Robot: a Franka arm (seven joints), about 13 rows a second.
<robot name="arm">
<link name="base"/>
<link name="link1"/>
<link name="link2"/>
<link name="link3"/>
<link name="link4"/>
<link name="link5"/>
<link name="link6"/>
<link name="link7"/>
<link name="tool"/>
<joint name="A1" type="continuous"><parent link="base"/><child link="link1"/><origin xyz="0 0 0.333"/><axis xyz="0 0 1"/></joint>
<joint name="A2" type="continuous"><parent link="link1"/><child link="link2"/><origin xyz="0 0 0" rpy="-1.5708 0 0"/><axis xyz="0 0 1"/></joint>
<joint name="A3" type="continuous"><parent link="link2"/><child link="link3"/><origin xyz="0 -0.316 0" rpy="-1.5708 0 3.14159"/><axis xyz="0 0 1"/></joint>
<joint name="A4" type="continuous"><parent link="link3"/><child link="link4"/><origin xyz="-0.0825 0 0" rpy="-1.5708 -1.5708 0"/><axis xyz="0 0 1"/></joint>
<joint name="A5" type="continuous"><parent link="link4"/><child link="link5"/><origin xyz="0.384 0.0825 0" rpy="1.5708 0 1.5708"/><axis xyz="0 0 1"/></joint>
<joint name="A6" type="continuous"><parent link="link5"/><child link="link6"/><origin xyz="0 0 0" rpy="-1.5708 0 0"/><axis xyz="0 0 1"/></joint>
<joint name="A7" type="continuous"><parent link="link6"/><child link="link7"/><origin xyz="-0.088 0 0" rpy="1.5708 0 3.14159"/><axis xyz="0 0 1"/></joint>
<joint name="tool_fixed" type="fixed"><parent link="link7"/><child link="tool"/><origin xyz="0 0 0.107"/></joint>
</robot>
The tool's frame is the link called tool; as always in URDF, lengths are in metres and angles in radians. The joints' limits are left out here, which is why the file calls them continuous.
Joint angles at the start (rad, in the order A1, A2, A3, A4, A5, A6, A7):
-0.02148, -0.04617, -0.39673, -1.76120, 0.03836, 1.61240, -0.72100
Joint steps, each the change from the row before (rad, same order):
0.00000, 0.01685, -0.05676, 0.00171, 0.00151, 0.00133, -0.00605
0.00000, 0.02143, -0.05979, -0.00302, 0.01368, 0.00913, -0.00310
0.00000, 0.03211, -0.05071, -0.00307, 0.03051, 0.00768, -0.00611
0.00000, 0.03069, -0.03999, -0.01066, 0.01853, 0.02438, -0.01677
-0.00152, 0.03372, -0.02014, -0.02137, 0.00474, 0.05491, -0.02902
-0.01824, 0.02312, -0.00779, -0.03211, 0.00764, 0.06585, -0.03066
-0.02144, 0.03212, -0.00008, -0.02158, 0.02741, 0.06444, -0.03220
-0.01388, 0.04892, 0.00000, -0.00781, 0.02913, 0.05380, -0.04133
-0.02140, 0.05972, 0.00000, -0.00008, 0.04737, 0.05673, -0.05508
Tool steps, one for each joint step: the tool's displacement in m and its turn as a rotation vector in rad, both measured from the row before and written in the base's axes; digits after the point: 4 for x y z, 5 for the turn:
-0.0091, -0.0282, -0.0078, 0.00300, 0.01283, -0.05105
-0.0096, -0.0280, -0.0113, 0.01062, 0.00926, -0.05954
-0.0059, -0.0216, -0.0158, 0.02360, 0.01156, -0.05124
-0.0043, -0.0180, -0.0171, 0.00717, 0.00694, -0.02964
0.0013, -0.0123, -0.0214, -0.01548, 0.00075, 0.00153
-0.0036, -0.0141, -0.0208, -0.01416, -0.01069, -0.00309
0.0001, -0.0117, -0.0204, -0.00592, -0.01987, -0.00409
0.0046, -0.0089, -0.0232, -0.00651, -0.00695, 0.01212
0.0036, -0.0129, -0.0253, -0.00224, -0.01582, 0.00957

